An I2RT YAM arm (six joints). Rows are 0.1 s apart.
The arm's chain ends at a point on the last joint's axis. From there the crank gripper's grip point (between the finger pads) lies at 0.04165 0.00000 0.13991 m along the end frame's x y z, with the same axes.
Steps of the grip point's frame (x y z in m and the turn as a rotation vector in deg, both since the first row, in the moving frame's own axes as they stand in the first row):
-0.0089 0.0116 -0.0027 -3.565 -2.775 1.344
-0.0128 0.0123 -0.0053 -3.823 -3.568 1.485
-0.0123 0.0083 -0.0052 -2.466 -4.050 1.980
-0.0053 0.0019 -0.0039 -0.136 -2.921 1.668
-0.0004 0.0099 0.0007 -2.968 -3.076 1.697
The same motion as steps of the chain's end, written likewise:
-0.0020 0.0019 -0.0042 -3.565 -2.775 1.344
-0.0039 0.0019 -0.0073 -3.823 -3.568 1.485
-0.0022 0.0010 -0.0076 -2.466 -4.050 1.980
0.0019 0.0005 -0.0058 -0.136 -2.921 1.668
0.0073 0.0015 -0.0011 -2.968 -3.076 1.697

